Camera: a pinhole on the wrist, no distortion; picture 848 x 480 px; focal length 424.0 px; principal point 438.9 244.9 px. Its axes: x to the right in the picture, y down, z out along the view. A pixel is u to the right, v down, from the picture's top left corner.
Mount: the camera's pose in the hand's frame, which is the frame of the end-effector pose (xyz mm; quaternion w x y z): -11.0 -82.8 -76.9 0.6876 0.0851 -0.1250 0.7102
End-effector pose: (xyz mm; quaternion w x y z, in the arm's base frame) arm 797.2 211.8 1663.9 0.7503 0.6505 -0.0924 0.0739
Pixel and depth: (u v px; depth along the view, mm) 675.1 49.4 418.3
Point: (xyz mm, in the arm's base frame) 921.8 -184.6 1774.6
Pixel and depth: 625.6 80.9 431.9
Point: 908.3 -189.8 1724.8
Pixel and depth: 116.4 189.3 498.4
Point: 963.9 -161.6 1146.0
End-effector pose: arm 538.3 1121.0 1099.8 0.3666 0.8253 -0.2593 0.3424
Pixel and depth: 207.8 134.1 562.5
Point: 1121.0 1124.3 771.6
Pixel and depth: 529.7 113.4 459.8
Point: 835.7 862.2 928.2
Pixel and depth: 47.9 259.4 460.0
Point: 1029.9 1313.8 690.3
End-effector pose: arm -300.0 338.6 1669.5 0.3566 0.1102 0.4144 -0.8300
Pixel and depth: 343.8 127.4 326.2
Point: -491.2 237.6 1926.6
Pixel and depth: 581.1 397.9 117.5
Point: -306.3 367.7 1775.8
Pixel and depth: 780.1 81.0 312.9
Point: -279.5 37.2 1779.2
